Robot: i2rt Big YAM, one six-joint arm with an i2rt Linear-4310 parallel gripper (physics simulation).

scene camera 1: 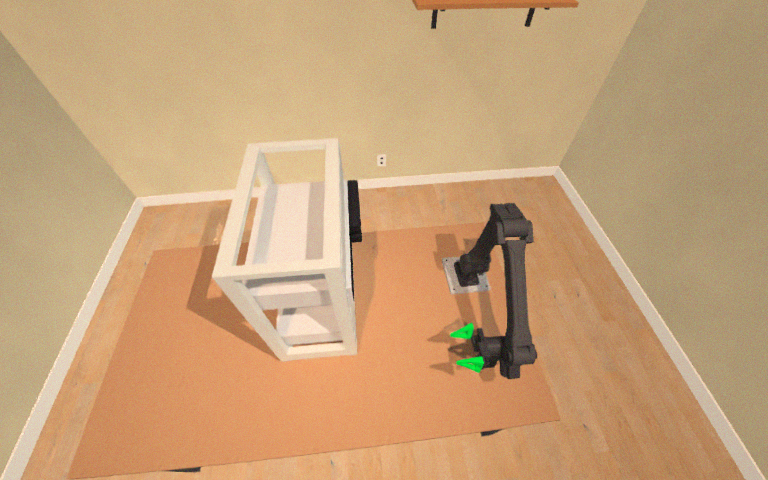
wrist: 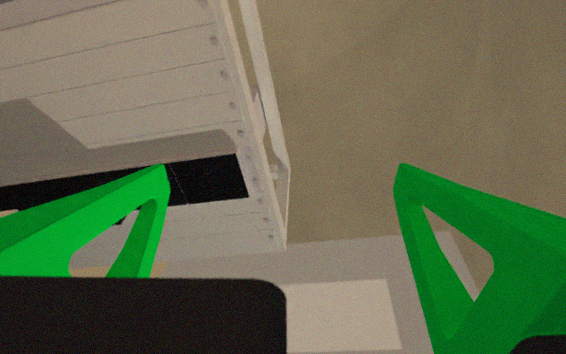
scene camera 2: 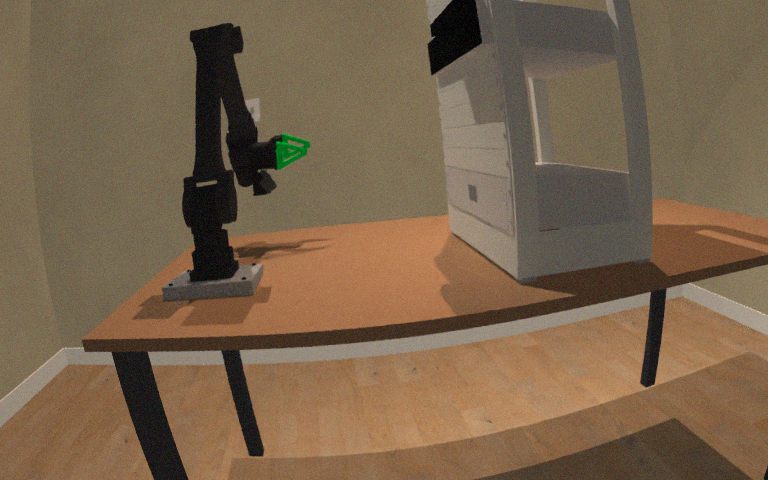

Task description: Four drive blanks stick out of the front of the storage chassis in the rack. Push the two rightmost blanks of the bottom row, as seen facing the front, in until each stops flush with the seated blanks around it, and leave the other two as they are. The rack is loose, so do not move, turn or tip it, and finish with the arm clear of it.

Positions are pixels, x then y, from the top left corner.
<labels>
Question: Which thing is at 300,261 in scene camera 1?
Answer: A white rack.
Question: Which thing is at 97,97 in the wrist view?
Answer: A white rack.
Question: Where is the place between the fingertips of the gripper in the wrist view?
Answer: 281,176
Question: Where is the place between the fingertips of the gripper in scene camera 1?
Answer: At 453,348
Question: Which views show the white rack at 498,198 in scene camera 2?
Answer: Scene camera 1, the wrist view and scene camera 2: all of them.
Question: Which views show the gripper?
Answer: Scene camera 1, the wrist view and scene camera 2: all of them.
</labels>
